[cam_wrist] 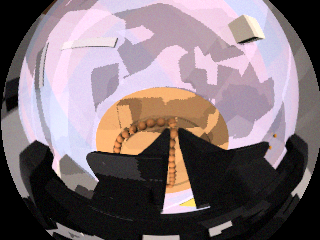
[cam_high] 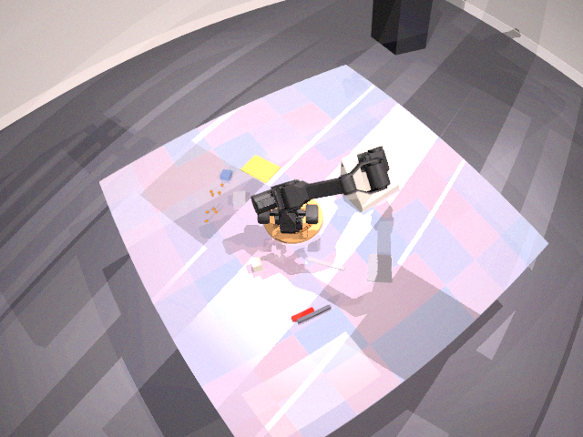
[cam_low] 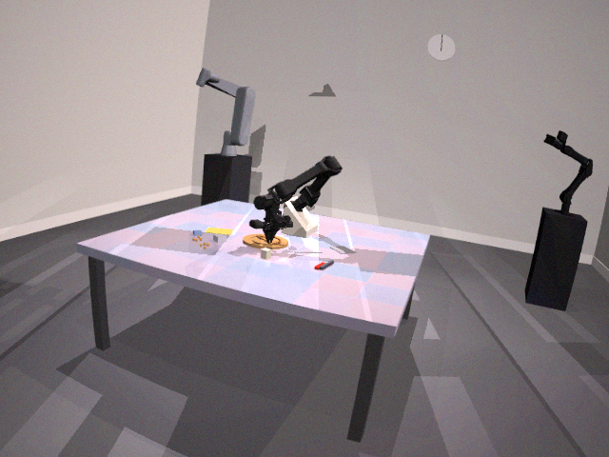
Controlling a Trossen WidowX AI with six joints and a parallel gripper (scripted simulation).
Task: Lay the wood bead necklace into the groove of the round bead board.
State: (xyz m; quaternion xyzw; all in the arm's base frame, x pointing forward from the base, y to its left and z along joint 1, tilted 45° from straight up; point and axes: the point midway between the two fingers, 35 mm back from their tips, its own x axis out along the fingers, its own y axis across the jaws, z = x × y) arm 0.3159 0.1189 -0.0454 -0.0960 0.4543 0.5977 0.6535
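My gripper tip is 4 cm past the round bead board, 4 cm to the left of it and 1 cm above it. From my gripper tip the other things lie so: cream cube 15 cm ahead, 7 cm to the left; then white block 9 cm ahead, 20 cm to the right; then thin rod 5 cm behind, 16 cm to the left, 1 cm below.
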